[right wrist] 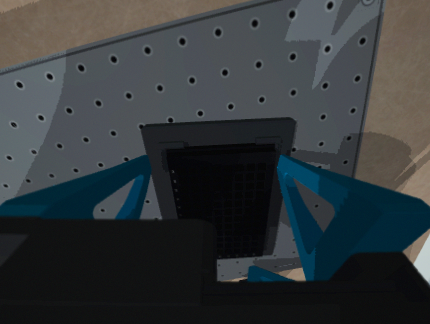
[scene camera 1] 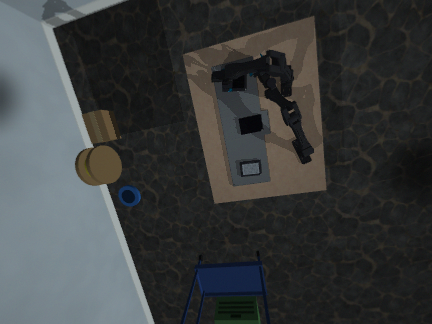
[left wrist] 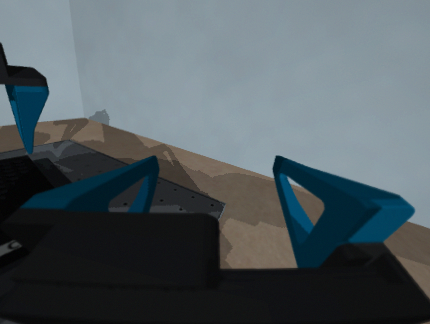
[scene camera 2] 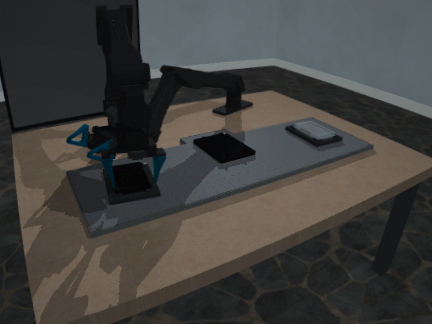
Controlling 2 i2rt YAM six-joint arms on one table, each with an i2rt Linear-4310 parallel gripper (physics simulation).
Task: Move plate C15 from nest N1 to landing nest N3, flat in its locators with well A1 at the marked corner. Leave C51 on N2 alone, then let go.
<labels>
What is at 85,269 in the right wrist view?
My right gripper.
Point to a black grid tray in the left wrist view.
29,180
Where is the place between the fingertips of my right gripper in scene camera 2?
At 135,184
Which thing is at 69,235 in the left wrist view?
My left gripper.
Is my left gripper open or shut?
Open.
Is my right gripper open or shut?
Open.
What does my left gripper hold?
Nothing.
</labels>
